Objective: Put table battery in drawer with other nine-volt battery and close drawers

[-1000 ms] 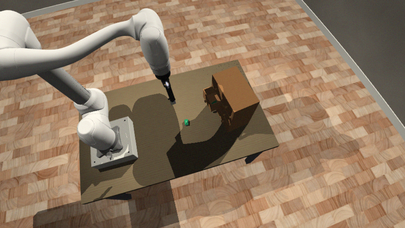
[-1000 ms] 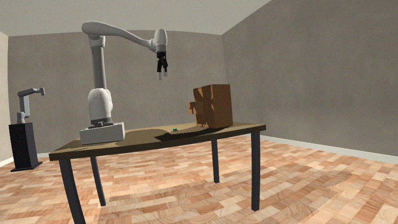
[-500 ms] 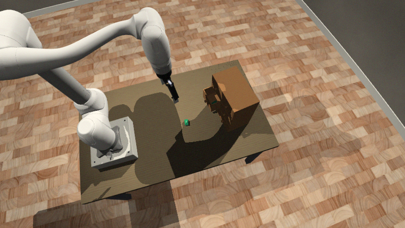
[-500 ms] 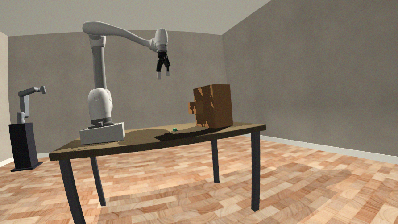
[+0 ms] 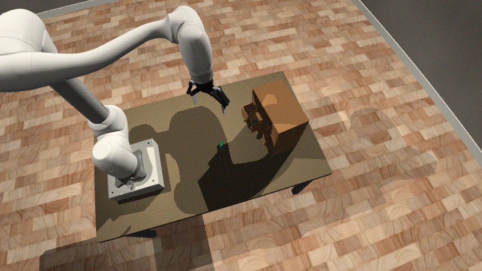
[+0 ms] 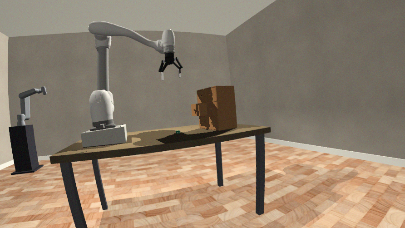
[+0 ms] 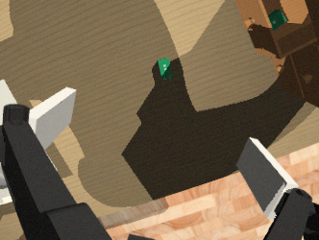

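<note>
Now: hand 43 cm above the green nine-volt battery, 4 cm to the left of it and 1 cm short of it.
</note>
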